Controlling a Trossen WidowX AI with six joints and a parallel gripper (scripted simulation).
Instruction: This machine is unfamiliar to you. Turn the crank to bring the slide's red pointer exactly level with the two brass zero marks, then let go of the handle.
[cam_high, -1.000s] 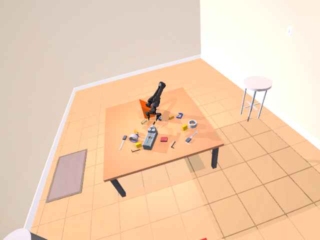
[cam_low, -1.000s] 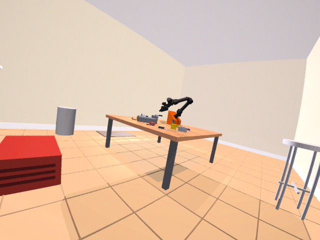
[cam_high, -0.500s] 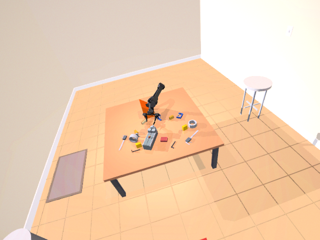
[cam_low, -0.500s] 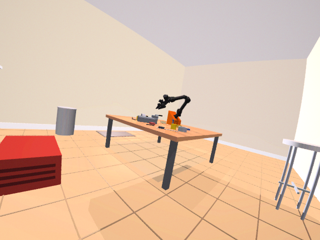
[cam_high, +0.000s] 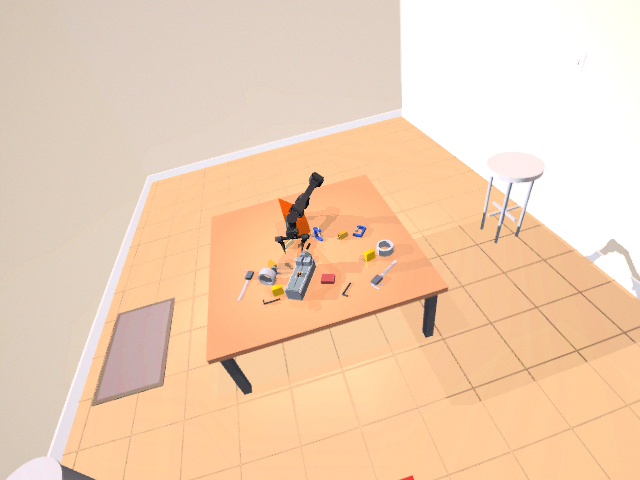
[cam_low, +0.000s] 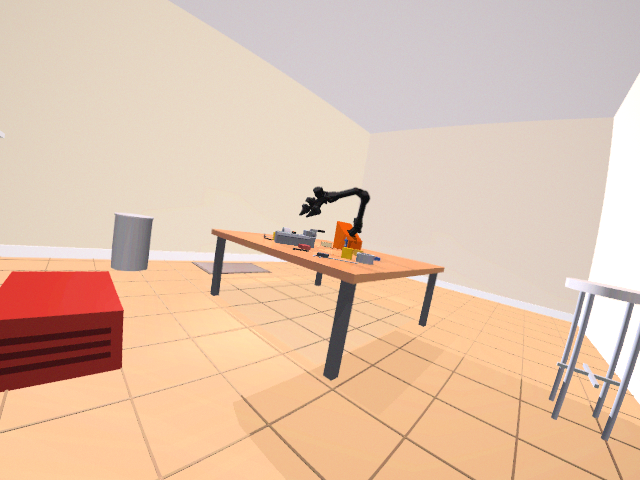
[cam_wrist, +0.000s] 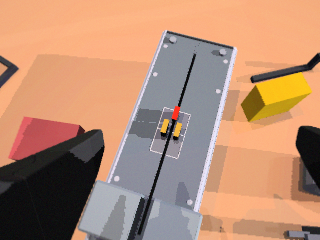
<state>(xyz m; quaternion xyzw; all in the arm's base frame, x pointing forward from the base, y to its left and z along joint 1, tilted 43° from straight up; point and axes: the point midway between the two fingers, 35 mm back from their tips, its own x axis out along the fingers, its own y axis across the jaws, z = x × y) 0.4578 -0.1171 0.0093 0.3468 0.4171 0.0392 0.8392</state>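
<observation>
The dark crank handle lies 11 cm behind my gripper tip, 9 cm to the left of it and 8 cm below it. Also, from my gripper tip: red pointer: 12 cm below, 6 cm ahead, 1 cm to the right; then red block: 19 cm below, 15 cm to the left, 8 cm ahead.
</observation>
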